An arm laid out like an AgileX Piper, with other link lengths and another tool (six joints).
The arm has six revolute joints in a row. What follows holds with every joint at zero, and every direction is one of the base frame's.
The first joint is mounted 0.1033 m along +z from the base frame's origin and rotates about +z.
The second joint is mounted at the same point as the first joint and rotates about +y.
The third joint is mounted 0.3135 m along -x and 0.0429 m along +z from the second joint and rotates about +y.
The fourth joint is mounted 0.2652 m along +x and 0.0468 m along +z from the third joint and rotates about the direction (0.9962, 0, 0.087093).
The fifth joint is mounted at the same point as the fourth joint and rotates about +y.
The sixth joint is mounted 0.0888 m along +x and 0.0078 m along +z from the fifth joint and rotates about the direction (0.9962, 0, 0.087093).
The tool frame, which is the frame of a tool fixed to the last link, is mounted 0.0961 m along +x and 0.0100 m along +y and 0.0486 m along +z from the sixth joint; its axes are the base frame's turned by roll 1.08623, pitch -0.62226 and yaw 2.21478 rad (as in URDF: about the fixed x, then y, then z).
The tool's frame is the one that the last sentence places.
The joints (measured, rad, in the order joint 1, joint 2, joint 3, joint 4, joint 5, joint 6), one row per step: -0.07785 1.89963 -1.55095 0.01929 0.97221 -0.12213; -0.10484 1.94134 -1.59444 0.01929 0.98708 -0.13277; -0.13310 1.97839 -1.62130 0.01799 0.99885 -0.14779; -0.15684 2.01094 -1.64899 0.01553 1.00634 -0.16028; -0.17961 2.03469 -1.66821 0.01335 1.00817 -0.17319; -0.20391 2.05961 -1.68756 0.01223 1.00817 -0.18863; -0.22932 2.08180 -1.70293 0.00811 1.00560 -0.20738; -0.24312 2.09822 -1.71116 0.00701 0.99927 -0.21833; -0.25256 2.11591 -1.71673 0.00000 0.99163 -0.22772; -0.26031 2.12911 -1.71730 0.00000 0.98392 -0.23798; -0.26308 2.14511 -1.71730 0.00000 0.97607 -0.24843; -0.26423 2.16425 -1.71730 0.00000 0.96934 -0.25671
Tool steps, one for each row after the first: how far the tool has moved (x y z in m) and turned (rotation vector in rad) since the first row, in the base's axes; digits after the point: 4 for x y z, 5 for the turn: 0.0086 -0.0142 -0.0070 -0.00219 0.01317 -0.01665; 0.0132 -0.0290 -0.0178 -0.00549 0.03542 -0.03007; 0.0179 -0.0422 -0.0257 -0.00964 0.04830 -0.04111; 0.0210 -0.0547 -0.0318 -0.01417 0.05532 -0.05096; 0.0239 -0.0681 -0.0383 -0.01830 0.06161 -0.06018; 0.0256 -0.0824 -0.0448 -0.02626 0.06736 -0.06659; 0.0272 -0.0902 -0.0504 -0.02973 0.06997 -0.06966; 0.0286 -0.0965 -0.0576 -0.03783 0.07624 -0.06814; 0.0291 -0.1007 -0.0641 -0.03945 0.08159 -0.06594; 0.0301 -0.1021 -0.0722 -0.04050 0.08998 -0.05846; 0.0309 -0.1027 -0.0823 -0.03990 0.10238 -0.05129
